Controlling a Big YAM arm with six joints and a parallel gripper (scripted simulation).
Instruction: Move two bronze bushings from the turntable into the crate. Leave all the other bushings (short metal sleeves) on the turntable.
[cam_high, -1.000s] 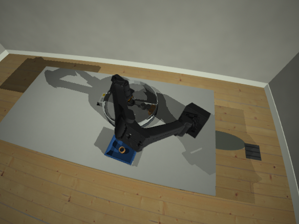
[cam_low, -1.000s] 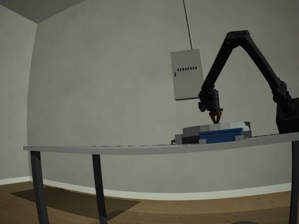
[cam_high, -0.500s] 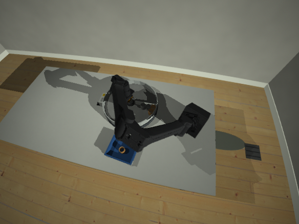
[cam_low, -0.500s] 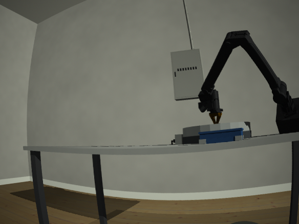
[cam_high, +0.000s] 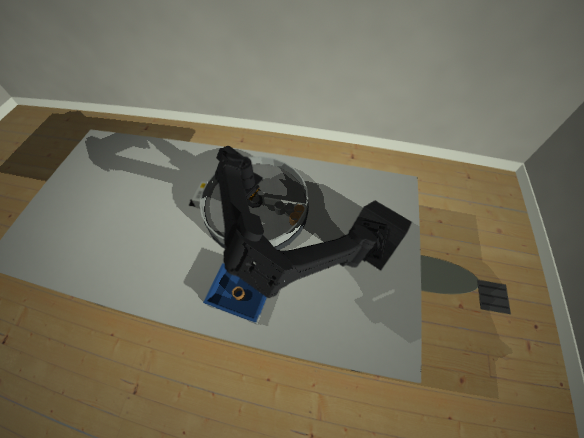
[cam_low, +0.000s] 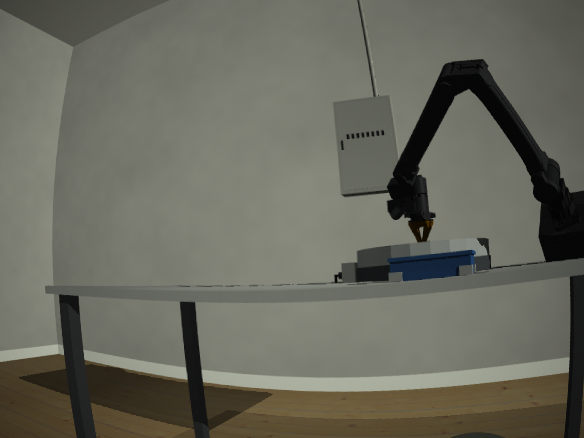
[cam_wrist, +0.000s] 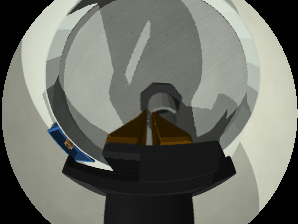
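Now: the round grey turntable 4 cm below my hand and 2 cm to the right of it. The rest, counted from my hand: blue crate (32 cm to the left, 13 cm behind, 7 cm below).
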